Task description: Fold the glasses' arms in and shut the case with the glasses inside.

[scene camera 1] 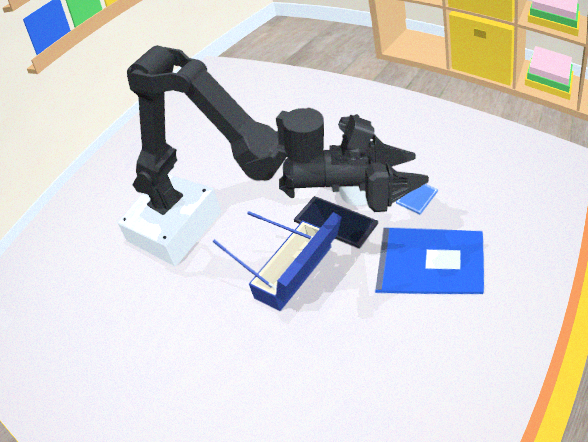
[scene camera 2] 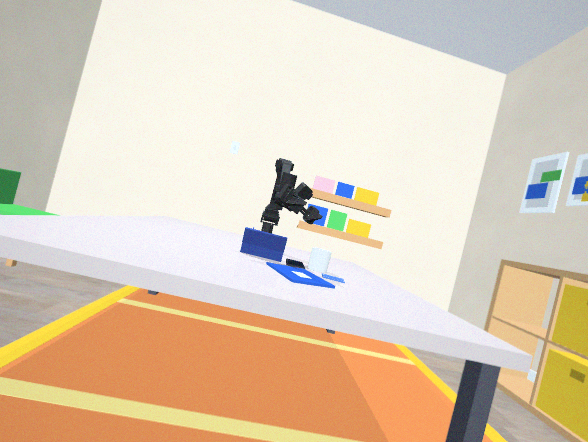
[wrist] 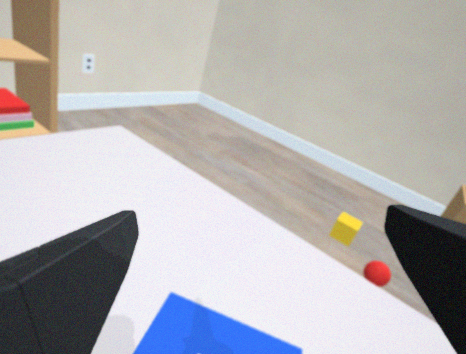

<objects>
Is my gripper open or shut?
Open.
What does the blue book with white label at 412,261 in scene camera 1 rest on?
The table.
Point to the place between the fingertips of my gripper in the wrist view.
260,219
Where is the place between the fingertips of my gripper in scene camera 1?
At 421,167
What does the dark tablet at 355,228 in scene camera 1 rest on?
The table.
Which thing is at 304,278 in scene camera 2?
A blue book with white label.
</objects>
